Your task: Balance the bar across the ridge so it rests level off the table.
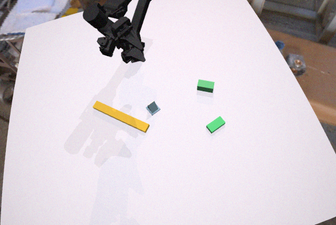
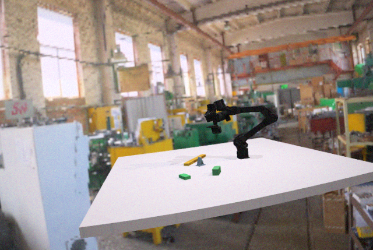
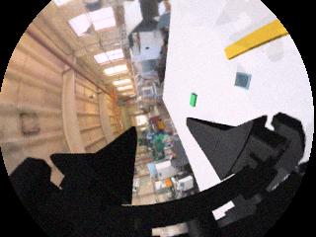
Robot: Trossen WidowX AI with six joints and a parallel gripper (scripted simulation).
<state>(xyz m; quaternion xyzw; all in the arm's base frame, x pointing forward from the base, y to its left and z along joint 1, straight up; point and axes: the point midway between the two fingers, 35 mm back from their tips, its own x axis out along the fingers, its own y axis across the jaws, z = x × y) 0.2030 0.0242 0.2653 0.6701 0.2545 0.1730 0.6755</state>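
The yellow bar is 6 cm ahead of my gripper tip, 16 cm to the right of it and 25 cm below it.
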